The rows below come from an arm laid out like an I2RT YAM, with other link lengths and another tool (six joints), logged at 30 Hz.
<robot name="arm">
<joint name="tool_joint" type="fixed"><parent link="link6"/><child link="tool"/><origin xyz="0.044 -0.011 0.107" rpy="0 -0.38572 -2.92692"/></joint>
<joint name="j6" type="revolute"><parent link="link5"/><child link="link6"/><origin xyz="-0.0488 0 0.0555" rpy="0 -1.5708 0"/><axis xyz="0 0 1"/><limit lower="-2.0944" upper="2.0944"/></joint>
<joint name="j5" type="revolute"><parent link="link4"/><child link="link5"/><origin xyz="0.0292 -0.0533 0.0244" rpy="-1.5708 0 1.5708"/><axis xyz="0 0 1"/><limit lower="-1.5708" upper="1.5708"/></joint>
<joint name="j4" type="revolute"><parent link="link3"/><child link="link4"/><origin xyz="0.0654 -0.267 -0.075" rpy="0 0 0"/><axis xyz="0 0 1"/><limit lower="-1.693" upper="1.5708"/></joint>
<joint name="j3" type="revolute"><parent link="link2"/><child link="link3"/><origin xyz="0.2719 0 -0.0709" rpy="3.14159 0 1.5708"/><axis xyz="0 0 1"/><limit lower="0" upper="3.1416"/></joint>
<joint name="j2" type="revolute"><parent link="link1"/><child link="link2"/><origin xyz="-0.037 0.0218 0.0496" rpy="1.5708 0 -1.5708"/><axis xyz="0 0 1"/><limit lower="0" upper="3.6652"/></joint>
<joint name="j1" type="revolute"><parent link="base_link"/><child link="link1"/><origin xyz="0 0 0.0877" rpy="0 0 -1.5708"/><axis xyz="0 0 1"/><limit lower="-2.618" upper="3.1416"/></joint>
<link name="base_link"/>
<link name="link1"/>
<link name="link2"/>
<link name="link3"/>
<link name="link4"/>
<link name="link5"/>
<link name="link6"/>
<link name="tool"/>
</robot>
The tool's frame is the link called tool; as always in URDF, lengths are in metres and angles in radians.
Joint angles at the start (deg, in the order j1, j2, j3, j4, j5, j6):
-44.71, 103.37, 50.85, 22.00, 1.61, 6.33
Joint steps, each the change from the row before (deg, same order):
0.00, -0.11, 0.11, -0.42, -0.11, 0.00
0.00, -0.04, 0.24, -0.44, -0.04, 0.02
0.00, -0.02, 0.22, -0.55, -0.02, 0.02
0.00, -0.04, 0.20, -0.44, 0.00, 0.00
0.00, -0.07, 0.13, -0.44, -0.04, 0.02
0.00, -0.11, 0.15, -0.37, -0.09, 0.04
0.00, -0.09, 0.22, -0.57, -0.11, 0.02
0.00, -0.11, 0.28, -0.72, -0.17, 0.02
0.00, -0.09, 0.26, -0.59, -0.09, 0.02
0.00, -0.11, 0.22, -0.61, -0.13, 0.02
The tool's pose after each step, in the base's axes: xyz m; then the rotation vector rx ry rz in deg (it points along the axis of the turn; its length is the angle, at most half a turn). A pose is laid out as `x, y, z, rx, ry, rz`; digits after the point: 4 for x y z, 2 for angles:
0.3190, -0.3066, 0.0627, 143.70, -84.12, 58.08
0.3192, -0.3066, 0.0634, 143.83, -84.19, 57.90
0.3190, -0.3064, 0.0636, 144.02, -84.33, 57.50
0.3190, -0.3063, 0.0640, 144.14, -84.42, 57.23
0.3188, -0.3059, 0.0643, 144.31, -84.53, 56.94
0.3189, -0.3057, 0.0651, 144.46, -84.58, 56.85
0.3189, -0.3052, 0.0657, 144.72, -84.65, 56.56
0.3190, -0.3047, 0.0665, 145.08, -84.73, 56.21
0.3191, -0.3044, 0.0674, 145.31, -84.81, 55.94
0.3191, -0.3038, 0.0681, 145.60, -84.89, 55.63

